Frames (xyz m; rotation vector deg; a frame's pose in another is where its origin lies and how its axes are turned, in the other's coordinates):
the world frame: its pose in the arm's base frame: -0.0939 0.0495 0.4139 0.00 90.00 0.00
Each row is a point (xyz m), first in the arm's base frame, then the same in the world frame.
Working: the arm's base frame: its pose in the world frame: 0.4139 -0.0495 0.0939 0.00 -90.00 0.00

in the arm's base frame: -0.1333 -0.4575 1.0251
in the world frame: -0.6112 -0.5070 -0.0394
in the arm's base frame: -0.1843 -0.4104 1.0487
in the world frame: -0.6348 -0.4599 -0.0904
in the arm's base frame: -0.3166 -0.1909 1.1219
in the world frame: -0.7080 -0.2404 -0.2227
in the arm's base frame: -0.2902 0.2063 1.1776
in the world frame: -0.7637 0.1568 -0.1963
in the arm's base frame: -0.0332 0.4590 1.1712
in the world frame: -0.7573 0.4095 0.0607
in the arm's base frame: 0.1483 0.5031 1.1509
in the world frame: -0.7370 0.4536 0.2422
